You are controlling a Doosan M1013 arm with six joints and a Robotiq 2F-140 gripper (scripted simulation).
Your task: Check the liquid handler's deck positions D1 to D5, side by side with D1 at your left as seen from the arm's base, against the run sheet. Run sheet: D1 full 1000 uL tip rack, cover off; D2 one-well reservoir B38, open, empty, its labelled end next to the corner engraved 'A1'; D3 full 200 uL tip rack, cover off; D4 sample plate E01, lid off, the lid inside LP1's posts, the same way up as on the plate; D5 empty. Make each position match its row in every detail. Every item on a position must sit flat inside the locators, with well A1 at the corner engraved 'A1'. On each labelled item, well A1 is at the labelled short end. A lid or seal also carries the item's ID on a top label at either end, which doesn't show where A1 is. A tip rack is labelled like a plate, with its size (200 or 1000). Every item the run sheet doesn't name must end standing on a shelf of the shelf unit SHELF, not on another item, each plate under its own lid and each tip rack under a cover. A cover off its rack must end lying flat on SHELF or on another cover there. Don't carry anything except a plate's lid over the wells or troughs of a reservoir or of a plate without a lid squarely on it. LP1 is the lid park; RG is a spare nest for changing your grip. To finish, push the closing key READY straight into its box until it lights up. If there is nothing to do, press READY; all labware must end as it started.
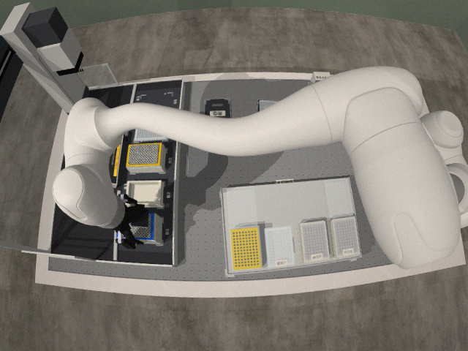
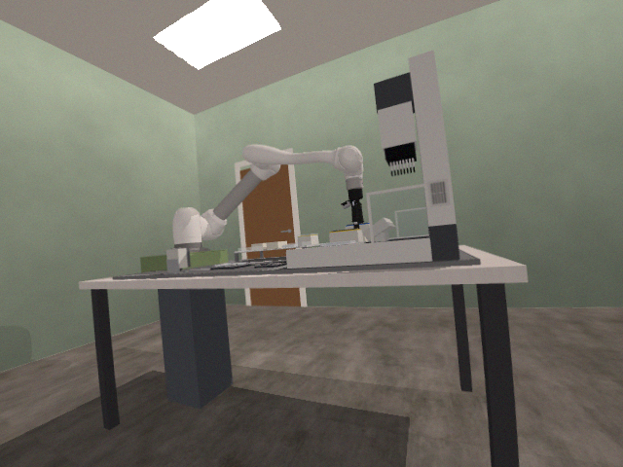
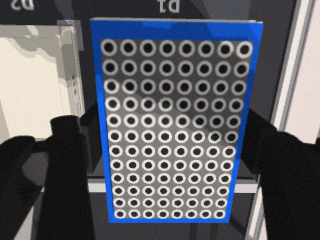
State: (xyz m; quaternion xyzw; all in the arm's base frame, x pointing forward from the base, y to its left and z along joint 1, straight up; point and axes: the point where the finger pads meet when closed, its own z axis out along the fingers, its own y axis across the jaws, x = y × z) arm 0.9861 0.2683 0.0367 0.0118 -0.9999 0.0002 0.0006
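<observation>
My gripper is now 120 mm to the left of the cream one-well reservoir and 60 mm above it. The rest, counted from my hand: yellow-rimmed tip rack 240 mm to the right, 20 mm below, 10 mm ahead; then white sample plate 370 mm to the right, 60 mm below, 10 mm ahead; then blue-rimmed tip rack 10 mm to the right, 10 mm behind.
</observation>
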